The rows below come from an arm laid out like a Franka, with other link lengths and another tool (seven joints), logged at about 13 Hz.
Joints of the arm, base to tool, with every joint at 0 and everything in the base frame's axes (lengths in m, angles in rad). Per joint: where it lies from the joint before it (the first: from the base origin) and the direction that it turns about. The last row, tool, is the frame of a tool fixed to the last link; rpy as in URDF.
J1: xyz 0 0 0.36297 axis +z
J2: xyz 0 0 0 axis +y
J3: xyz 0 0 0.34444 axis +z
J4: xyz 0.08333 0 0 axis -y
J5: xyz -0.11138 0 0.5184 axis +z
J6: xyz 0 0 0 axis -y
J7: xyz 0.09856 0 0 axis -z
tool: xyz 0 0.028 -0.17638 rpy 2.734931 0 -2.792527
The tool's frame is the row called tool.
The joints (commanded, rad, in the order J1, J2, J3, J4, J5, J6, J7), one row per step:
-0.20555 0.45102 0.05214 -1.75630 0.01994 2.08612 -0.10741
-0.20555 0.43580 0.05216 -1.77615 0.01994 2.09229 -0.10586
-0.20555 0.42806 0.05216 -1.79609 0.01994 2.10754 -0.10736
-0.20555 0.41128 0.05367 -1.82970 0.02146 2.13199 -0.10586
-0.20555 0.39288 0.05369 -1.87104 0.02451 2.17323 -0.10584
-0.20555 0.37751 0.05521 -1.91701 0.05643 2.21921 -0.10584
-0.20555 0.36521 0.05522 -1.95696 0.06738 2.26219 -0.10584
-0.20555 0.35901 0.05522 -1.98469 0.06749 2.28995 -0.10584
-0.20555 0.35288 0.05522 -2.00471 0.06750 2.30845 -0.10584
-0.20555 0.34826 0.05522 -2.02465 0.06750 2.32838 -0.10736
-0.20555 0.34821 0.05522 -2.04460 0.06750 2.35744 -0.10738
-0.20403 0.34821 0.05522 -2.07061 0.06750 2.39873 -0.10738
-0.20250 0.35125 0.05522 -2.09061 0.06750 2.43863 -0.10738
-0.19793 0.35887 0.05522 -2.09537 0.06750 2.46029 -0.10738
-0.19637 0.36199 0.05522 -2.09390 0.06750 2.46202 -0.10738
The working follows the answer.
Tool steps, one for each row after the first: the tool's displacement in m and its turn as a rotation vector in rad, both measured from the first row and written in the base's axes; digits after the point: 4 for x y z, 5 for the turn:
-0.0048 0.0009 0.0012 -0.00119 -0.00129 -0.00131
-0.0091 0.0017 -0.0027 -0.00204 -0.00429 0.00003
-0.0159 0.0043 -0.0065 -0.00270 -0.01182 -0.00122
-0.0231 0.0058 -0.0120 -0.00468 -0.02994 -0.00388
-0.0311 0.0110 -0.0211 0.01530 -0.04810 -0.02498
-0.0388 0.0128 -0.0298 0.01858 -0.06387 -0.03431
-0.0453 0.0137 -0.0379 0.01618 -0.06975 -0.03561
-0.0502 0.0143 -0.0425 0.01436 -0.07409 -0.03637
-0.0552 0.0150 -0.0480 0.01264 -0.07854 -0.03570
-0.0595 0.0154 -0.0559 0.00994 -0.08734 -0.03704
-0.0647 0.0169 -0.0658 0.00585 -0.10208 -0.03741
-0.0680 0.0182 -0.0746 0.00174 -0.11842 -0.03775
-0.0679 0.0212 -0.0804 0.00003 -0.12747 -0.03431
-0.0674 0.0223 -0.0817 0.00018 -0.12755 -0.03289

Tool pose at each row, in the base's axes (x y z in m, rotation vector in rad; rounded; the steps above come from the unrounded poses):
0.7775 -0.0910 0.2330 0.38903 -2.87171 -0.70526
0.7727 -0.0901 0.2343 0.38762 -2.87372 -0.70375
0.7685 -0.0893 0.2303 0.39079 -2.87620 -0.70229
0.7616 -0.0868 0.2265 0.39243 -2.88390 -0.70156
0.7545 -0.0852 0.2210 0.39683 -2.90239 -0.69913
0.7465 -0.0801 0.2119 0.37787 -2.92279 -0.73234
0.7388 -0.0782 0.2032 0.37220 -2.94038 -0.73892
0.7322 -0.0774 0.1952 0.37273 -2.94702 -0.73559
0.7273 -0.0767 0.1905 0.37339 -2.95186 -0.73302
0.7223 -0.0761 0.1850 0.37620 -2.95621 -0.73033
0.7180 -0.0757 0.1771 0.37800 -2.96568 -0.72652
0.7129 -0.0741 0.1672 0.38378 -2.98069 -0.72038
0.7095 -0.0729 0.1584 0.39041 -2.99717 -0.71412
0.7097 -0.0698 0.1526 0.39949 -3.00470 -0.71085
0.7101 -0.0688 0.1513 0.40163 -3.00418 -0.71083

